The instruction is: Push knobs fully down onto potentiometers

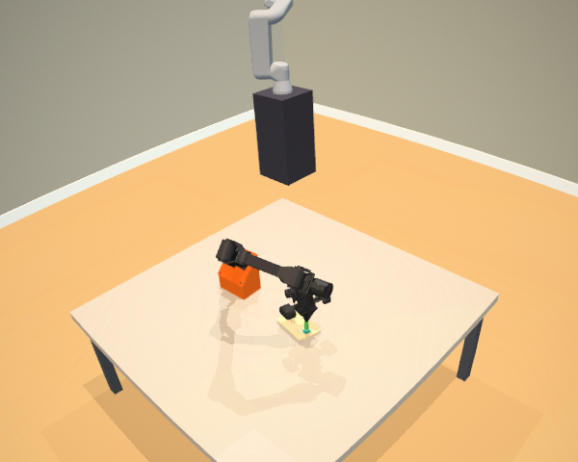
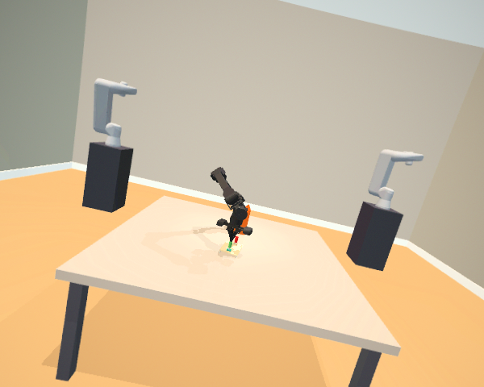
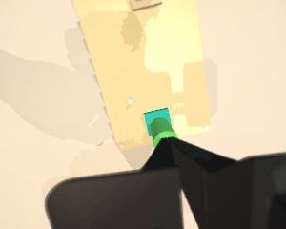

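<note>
The green knob lies 1 cm below my gripper tip. Also, from my gripper tip: red knob: 10 cm behind, 3 cm to the left, 2 cm below.
</note>
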